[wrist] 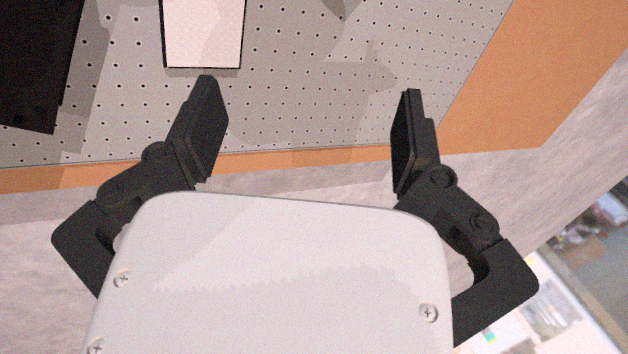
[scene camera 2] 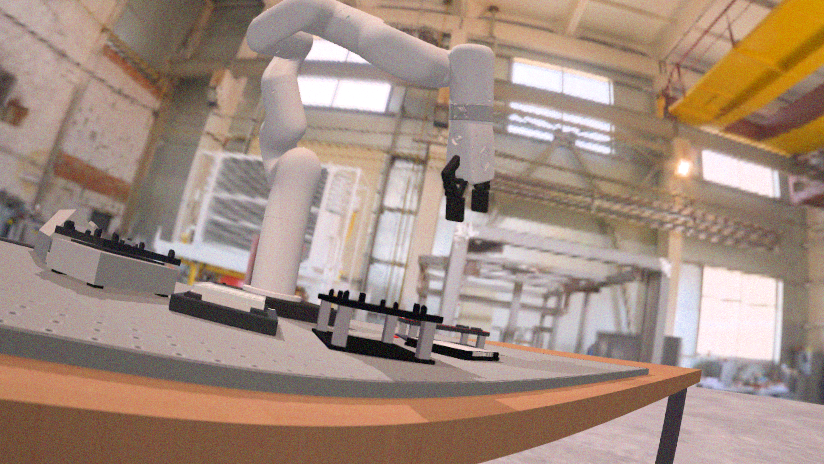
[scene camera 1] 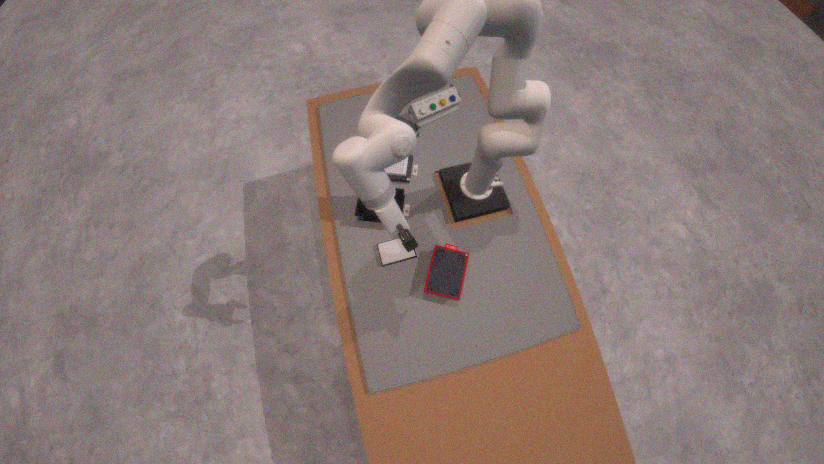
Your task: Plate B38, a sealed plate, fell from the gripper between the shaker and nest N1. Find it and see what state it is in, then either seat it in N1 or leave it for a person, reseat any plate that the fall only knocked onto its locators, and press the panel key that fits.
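Frame: origin at the arm's base, x up, y left, z back, level; metres.
Where they show: gripper, between the fingertips: (wrist: 308, 103) (scene camera 2: 467, 216) (scene camera 1: 405, 236); arm's base, origin of its link: (scene camera 2: 271, 295) (scene camera 1: 476, 185).
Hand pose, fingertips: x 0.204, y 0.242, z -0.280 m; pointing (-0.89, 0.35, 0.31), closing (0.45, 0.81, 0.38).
Observation:
Each offset is from my fingertips to the top centre of the thing. "pt": to the spot under its first point. Level surfaces: height alone.
A flat rectangular piece with a white top and black edge @[pt dx -0.218, dy -0.005, dz -0.046 m] (scene camera 1: 394, 252) (scene camera 2: 461, 348) (wrist: 202, 32) lies low on the grey board; no label on it is readable, so I cannot tell if it is B38. My gripper (scene camera 1: 408, 242) (scene camera 2: 467, 212) (wrist: 308, 103) is open and empty, high above the board. A black raised stand with pegs @[pt dx -0.176, dy -0.193, dz -0.016 m] (scene camera 1: 399, 198) (scene camera 2: 380, 305) (wrist: 30, 60) is beside the white piece. A white plate @[dx -0.198, dy -0.356, dz -0.044 m] (scene camera 1: 397, 167) (scene camera 2: 230, 296) sits on a low dark nest @[dx -0.208, dy -0.356, dz -0.044 m] (scene camera 2: 222, 314). The panel @[dx -0.149, dy -0.641, dz +0.158 m] (scene camera 1: 436, 105) has white, green, yellow and blue keys. Which nest is N1 is unreadable.
A red-edged raised stand with a dark top @[dx -0.192 m] (scene camera 1: 446, 272) is near the white-topped piece. A grey block device with a black pegged top @[pt dx -0.200, dy -0.505, dz -0.072 m] (scene camera 2: 115, 262) stands at the left in scene camera 2. The arm's black base plate (scene camera 1: 461, 204) is on the board @[dx -0.232 m] (scene camera 1: 490, 305).

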